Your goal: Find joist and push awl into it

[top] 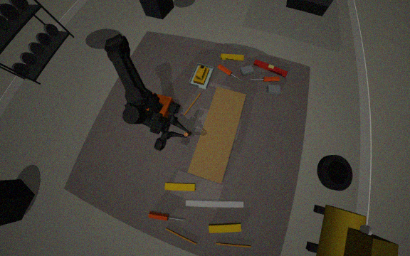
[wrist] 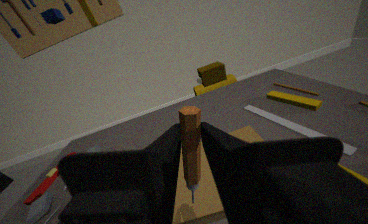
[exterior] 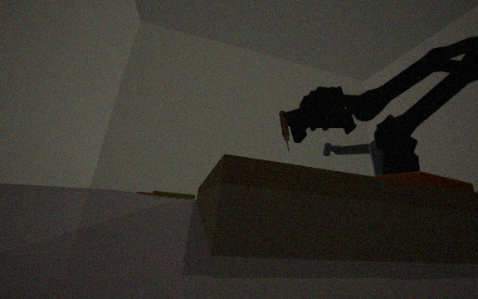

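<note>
My gripper tip is 1 cm past the awl, 1 cm to the right of it and 5 cm above it. Also, from my gripper tip: pale tray: 17 cm behind, 41 cm to the left, 24 cm below; yellow stud finder: 18 cm behind, 43 cm to the left, 20 cm below; white strip: 23 cm ahead, 24 cm to the right, 25 cm below.
</note>
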